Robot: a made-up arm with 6 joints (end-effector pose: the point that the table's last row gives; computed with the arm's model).
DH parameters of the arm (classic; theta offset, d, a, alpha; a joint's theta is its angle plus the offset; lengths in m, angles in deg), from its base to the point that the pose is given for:
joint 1: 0 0.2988 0 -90
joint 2: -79.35 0 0.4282 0
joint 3: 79.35 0 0.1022 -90
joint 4: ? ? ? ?
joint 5: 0 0 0.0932 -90
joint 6: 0 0.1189 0 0
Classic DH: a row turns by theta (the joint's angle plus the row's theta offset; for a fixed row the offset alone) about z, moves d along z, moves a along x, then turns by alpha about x.
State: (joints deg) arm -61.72 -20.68 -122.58 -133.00 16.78 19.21
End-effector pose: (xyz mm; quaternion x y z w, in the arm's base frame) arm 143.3 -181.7 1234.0 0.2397 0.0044 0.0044 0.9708
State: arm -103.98 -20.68 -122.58 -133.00 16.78 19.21
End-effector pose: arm -16.1 -230.9 1234.0 0.2252 -0.0823 -0.3459 0.9071
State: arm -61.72 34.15 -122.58 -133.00 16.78 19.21
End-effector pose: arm 459.7 -769.8 651.1 0.6074 0.2139 -0.0466 0.7636
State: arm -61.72 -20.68 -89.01 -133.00 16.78 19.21
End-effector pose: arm 254.0 -387.3 981.0 0.4770 0.1359 -0.0275 0.8679
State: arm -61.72 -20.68 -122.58 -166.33 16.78 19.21
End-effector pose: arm 125.5 -205.8 1224.4 0.1524 0.0961 -0.2555 0.9499
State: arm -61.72 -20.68 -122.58 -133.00 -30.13 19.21
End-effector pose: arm 196.4 -148.6 1131.2 0.3454 0.3695 0.0936 0.8576
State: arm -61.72 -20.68 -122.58 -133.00 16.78 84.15
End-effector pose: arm 143.3 -181.7 1234.0 0.2046 -0.1250 0.5249 0.8167
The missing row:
joint 4: 0 0.4517 0 90
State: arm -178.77 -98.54 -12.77 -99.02 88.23 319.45
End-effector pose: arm -41.8 113.7 626.1 -0.1063 0.6404 0.7495 0.1298
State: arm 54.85 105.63 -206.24 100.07 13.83 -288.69
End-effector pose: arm 594.9 738.7 307.5 -0.4026 0.4775 0.3748 0.6852
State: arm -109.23 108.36 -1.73 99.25 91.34 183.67
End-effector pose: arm 172.0 130.4 129.7 -0.3330 0.6852 -0.4482 0.4677
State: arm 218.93 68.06 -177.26 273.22 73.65 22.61
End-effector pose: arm -779.0 -516.5 663.5 0.0813 -0.6874 -0.4766 0.5420
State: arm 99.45 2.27 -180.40 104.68 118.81 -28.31
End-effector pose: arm -137.6 -51.9 1196.5 0.3721 -0.7738 -0.0051 0.5126
